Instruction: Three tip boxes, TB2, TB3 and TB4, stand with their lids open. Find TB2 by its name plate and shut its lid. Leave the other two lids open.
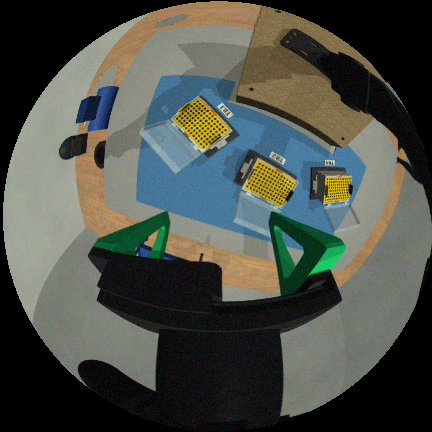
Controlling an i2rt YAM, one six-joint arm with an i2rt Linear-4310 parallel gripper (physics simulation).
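Places are measured from the arm's base along level axes (x right, y up, z back), in centimetres.
Where they show: gripper, fingertip midpoint: (218, 216).
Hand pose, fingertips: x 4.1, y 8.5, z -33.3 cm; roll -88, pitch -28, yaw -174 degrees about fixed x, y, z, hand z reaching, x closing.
Note:
Each offset is from my fingertips to the top centre of the thing. "pt": to the spot under its first point. Level surfaces: height alone.
TB2 @[dy -20.3, dx -10.9, dz +1.8 cm] (270, 183) stands near the middle of the blue mat, a box with yellow tips; its name plate @[pt dy -27.6, dx -10.5, dz +8.4 cm] (277, 158) is behind it. Its clear lid @[pt dy -17.4, dx -10.4, dz -5.6 cm] (254, 215) is open and hangs toward the gripper side, its right part near the right green finger. TB3 @[dy -20.3, dx +10.7, dz +6.5 cm] (202, 124) stands at the upper left with its clear lid (171, 145) open toward the lower left. TB4 @[dy -20.3, dx -29.8, dz +14.0 cm] (338, 188) stands at the right with its clear lid (342, 217) open toward the lower right. My gripper (218, 216) is open and empty, with its green fingers wide apart, on the near side of the boxes.
The boxes stand on a blue mat @[dy -27.8 cm] (165, 187). A brown board (280, 75) lies behind them, with the black arm (350, 80) over its right part. A blue cylinder (104, 107) and black round objects (73, 146) are at the left table edge.

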